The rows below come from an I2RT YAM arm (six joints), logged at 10 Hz.
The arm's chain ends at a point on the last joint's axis. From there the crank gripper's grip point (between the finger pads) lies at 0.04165 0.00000 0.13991 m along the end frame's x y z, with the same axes.
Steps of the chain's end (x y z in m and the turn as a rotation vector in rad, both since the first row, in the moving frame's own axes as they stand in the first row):
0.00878, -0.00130, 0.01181, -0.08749, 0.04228, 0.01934
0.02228, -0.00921, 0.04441, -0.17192, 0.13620, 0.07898
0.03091, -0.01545, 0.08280, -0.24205, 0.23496, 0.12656
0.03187, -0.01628, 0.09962, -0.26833, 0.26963, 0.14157
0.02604, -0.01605, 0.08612, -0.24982, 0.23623, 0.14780
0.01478, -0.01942, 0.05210, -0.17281, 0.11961, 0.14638
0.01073, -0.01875, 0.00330, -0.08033, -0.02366, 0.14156
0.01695, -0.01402, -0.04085, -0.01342, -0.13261, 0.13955
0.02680, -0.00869, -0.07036, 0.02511, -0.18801, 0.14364
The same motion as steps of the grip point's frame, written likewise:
0.01452, 0.01171, 0.00936, -0.08749, 0.04228, 0.01934
0.03970, 0.01815, 0.03516, -0.17192, 0.13620, 0.07898
0.05949, 0.02373, 0.06472, -0.24205, 0.23496, 0.12656
0.06404, 0.02712, 0.07793, -0.26833, 0.26963, 0.14157
0.05417, 0.02530, 0.06758, -0.24982, 0.23623, 0.14780
0.02883, 0.01131, 0.04358, -0.17281, 0.11961, 0.14638
0.00621, -0.00189, 0.00356, -0.08033, -0.02366, 0.14156
-0.00239, -0.00763, -0.03664, -0.01342, -0.13261, 0.13955
-0.00017, -0.00822, -0.06503, 0.02511, -0.18801, 0.14364

